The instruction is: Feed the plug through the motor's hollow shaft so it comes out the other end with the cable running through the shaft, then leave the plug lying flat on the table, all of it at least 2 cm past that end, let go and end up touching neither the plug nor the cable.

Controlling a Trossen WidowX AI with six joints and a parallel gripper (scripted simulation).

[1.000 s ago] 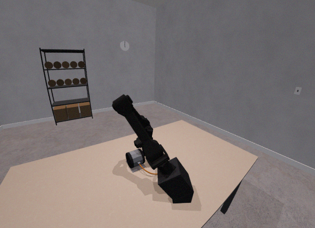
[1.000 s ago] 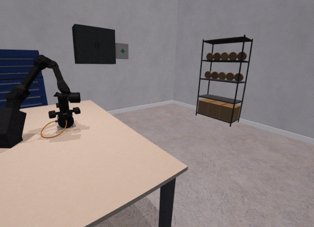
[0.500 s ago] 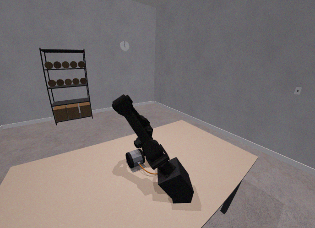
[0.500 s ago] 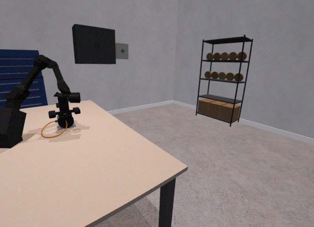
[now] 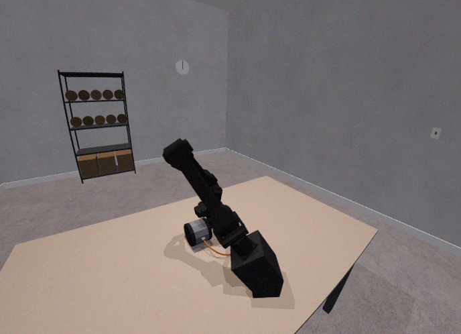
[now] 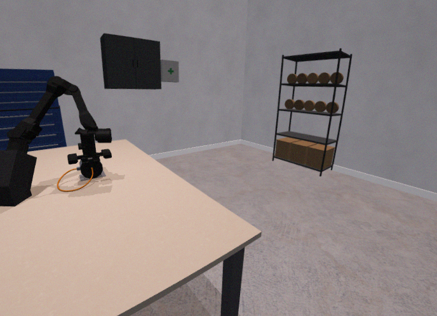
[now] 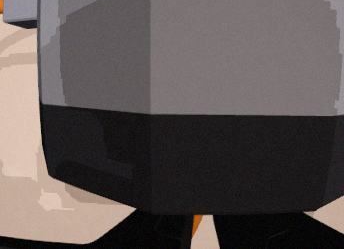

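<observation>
Right now the dark grey plug is 5 cm to the left of my hand and 3 cm below it.
</observation>
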